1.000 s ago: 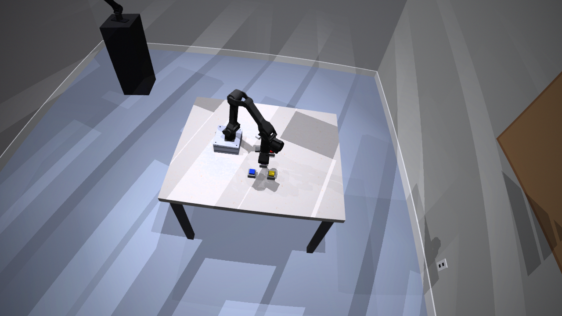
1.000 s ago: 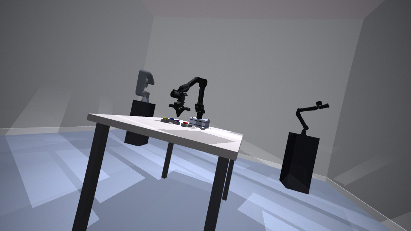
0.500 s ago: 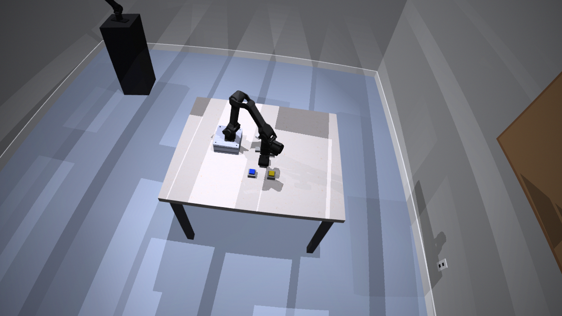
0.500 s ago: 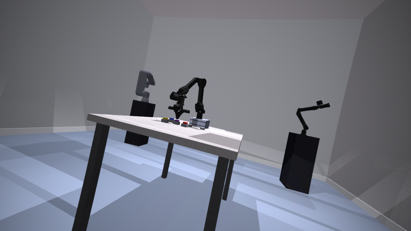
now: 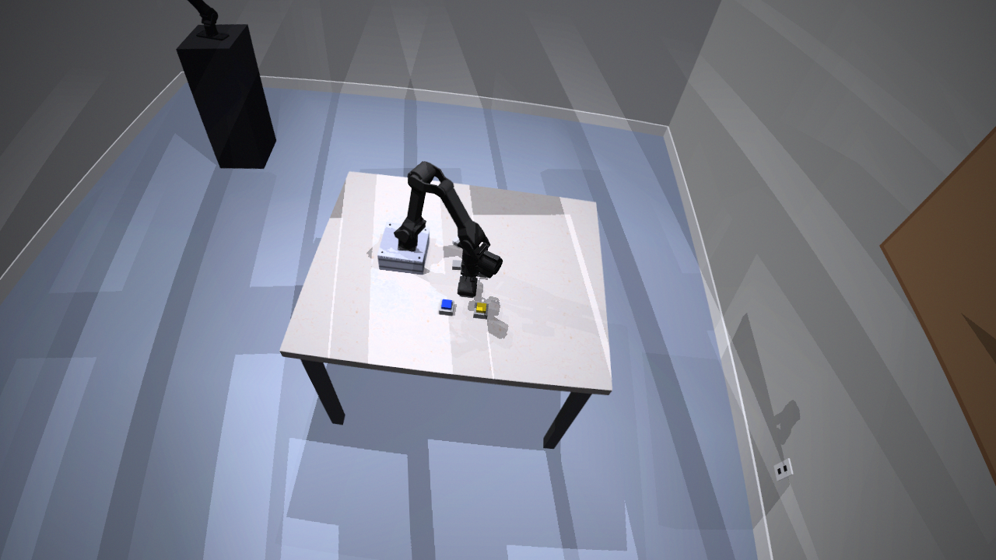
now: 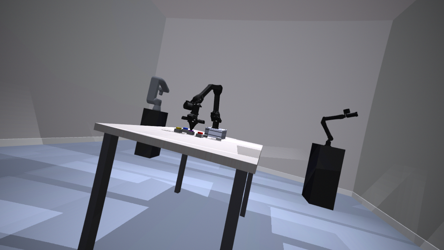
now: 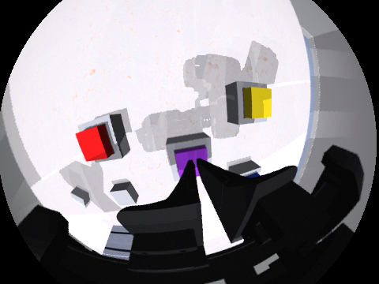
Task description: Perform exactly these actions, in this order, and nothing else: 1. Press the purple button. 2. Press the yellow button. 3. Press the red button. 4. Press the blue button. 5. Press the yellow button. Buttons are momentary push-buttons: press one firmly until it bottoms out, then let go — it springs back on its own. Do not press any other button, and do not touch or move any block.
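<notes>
Right now my gripper tip is 1 cm above the purple button. Round my gripper tip: yellow button 9 cm to the right, 5 cm ahead; then blue button 8 cm to the right, 7 cm behind; then red button 10 cm to the left, 5 cm ahead.
</notes>
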